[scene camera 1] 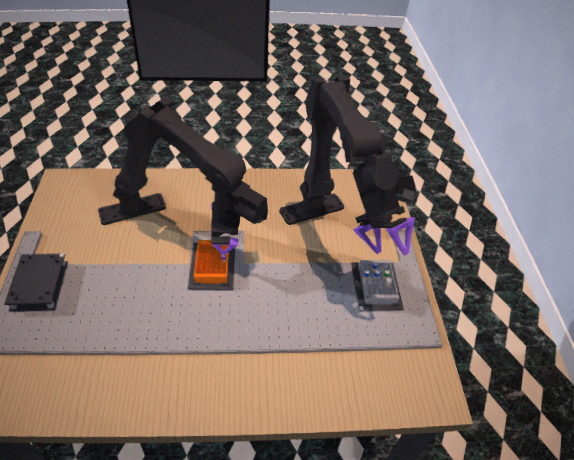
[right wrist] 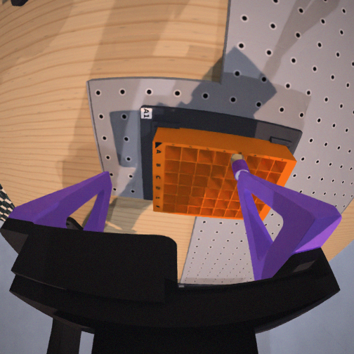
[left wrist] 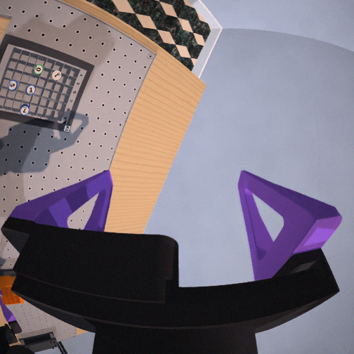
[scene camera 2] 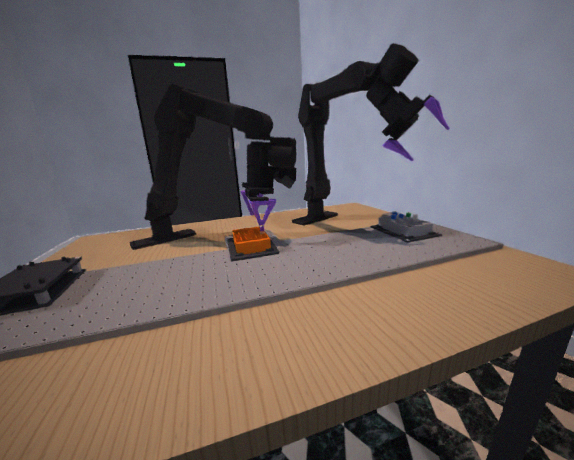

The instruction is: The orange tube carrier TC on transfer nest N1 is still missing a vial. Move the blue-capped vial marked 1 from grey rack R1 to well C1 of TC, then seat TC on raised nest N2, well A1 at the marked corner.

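Where they show: left gripper, between the fingertips: [scene camera 1: 392,253] [scene camera 2: 429,145]; right gripper, between the fingertips: [scene camera 1: 223,239] [scene camera 2: 257,220]; left arm's base, origin of its link: [scene camera 1: 312,209] [scene camera 2: 315,218]; right arm's base, origin of its link: [scene camera 1: 132,209] [scene camera 2: 164,239].
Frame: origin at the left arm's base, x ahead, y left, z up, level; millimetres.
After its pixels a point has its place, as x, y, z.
The orange carrier TC [scene camera 1: 210,278] @[171, -387, 40] [scene camera 2: 252,244] @[171, -391, 42] [right wrist: 215,138] sits on nest N1 [scene camera 1: 211,287] @[185, -391, 19] [scene camera 2: 255,256] @[188, -395, 16] [right wrist: 147,165]. A purple-capped vial [right wrist: 240,165] stands in it, close by one right fingertip. My right gripper [right wrist: 174,177] is open and points down low over TC. The blue-capped vial marked 1 [left wrist: 31,89] [scene camera 1: 377,273] @[338, 22, 66] stands in grey rack R1 [scene camera 1: 382,296] @[398, 5, 48] [scene camera 2: 412,229] @[392, -24, 40] [left wrist: 75,90]. My left gripper [scene camera 1: 392,252] @[415, -28, 254] [scene camera 2: 431,144] @[415, -28, 254] [left wrist: 175,177] is open, tilted, high above and off to the side of R1. Raised nest N2 [scene camera 1: 37,280] @[20, -813, 50] [scene camera 2: 40,276] @[30, -799, 50] bears no carrier.
R1 also holds blue-capped vials marked 5 [left wrist: 13,85] and 7 [left wrist: 24,109], a green-capped vial [left wrist: 38,69] and a white-capped vial [left wrist: 56,75]. The perforated grey board [scene camera 1: 280,320] @[344, -260, 13] [scene camera 2: 200,285] @[227, -547, 13] runs between the nests. N2 stands on short posts at the picture's left.
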